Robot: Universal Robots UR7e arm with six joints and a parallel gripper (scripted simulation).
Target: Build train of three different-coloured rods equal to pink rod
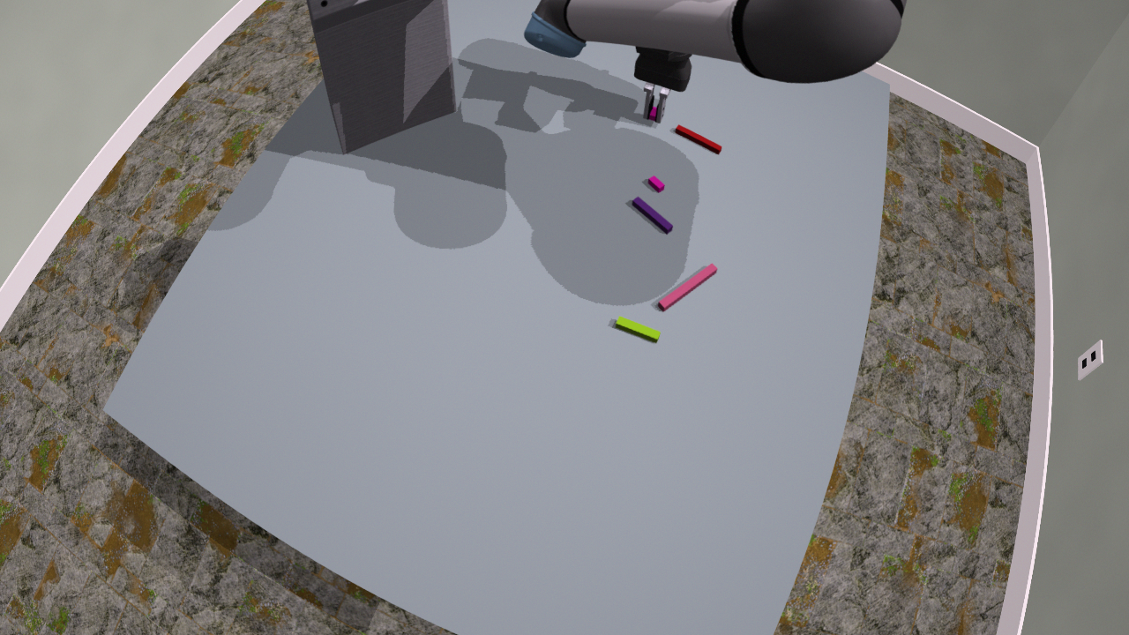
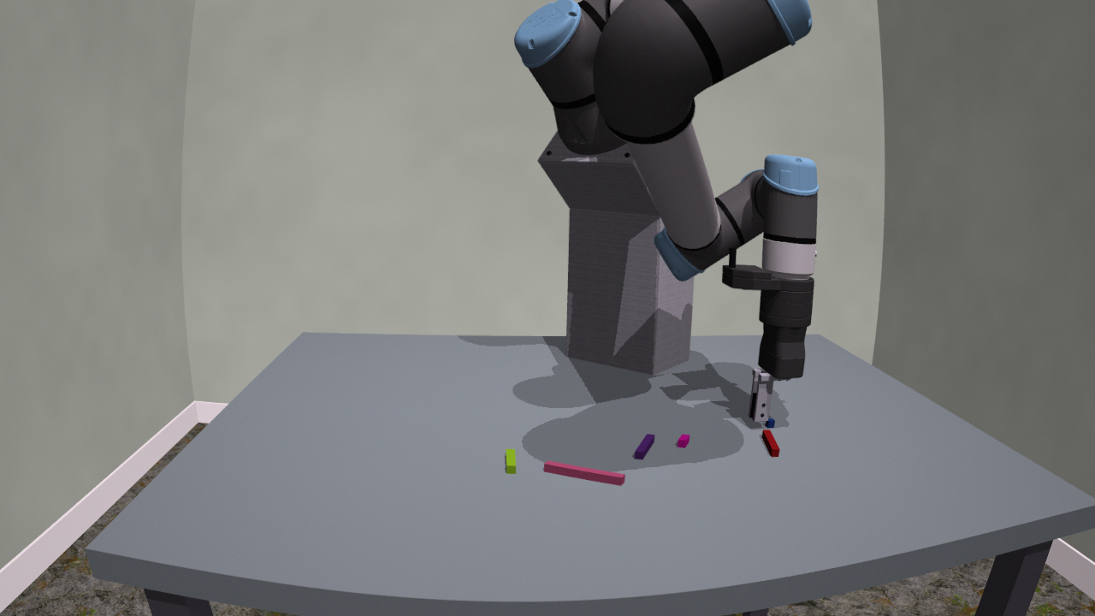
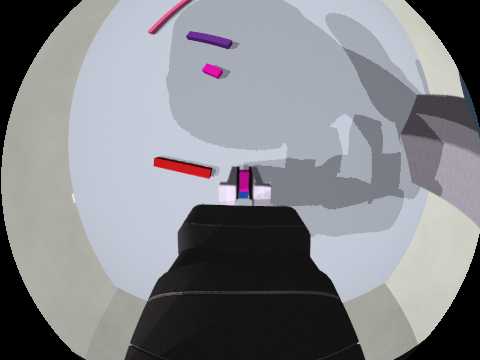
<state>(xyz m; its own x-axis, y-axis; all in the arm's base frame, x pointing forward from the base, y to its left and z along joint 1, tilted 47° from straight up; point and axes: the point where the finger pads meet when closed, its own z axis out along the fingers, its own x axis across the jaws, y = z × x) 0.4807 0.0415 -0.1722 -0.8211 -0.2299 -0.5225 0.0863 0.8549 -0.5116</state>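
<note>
My gripper is now 3 cm above the small blue rod and 2 cm to the right of it. From my hand the other things lie so: purple rod 17 cm to the right, 3 cm below, 3 cm ahead; red rod 7 cm ahead, 3 cm below, 2 cm to the right; pink rod 26 cm to the right, 9 cm ahead, 3 cm below.
</note>
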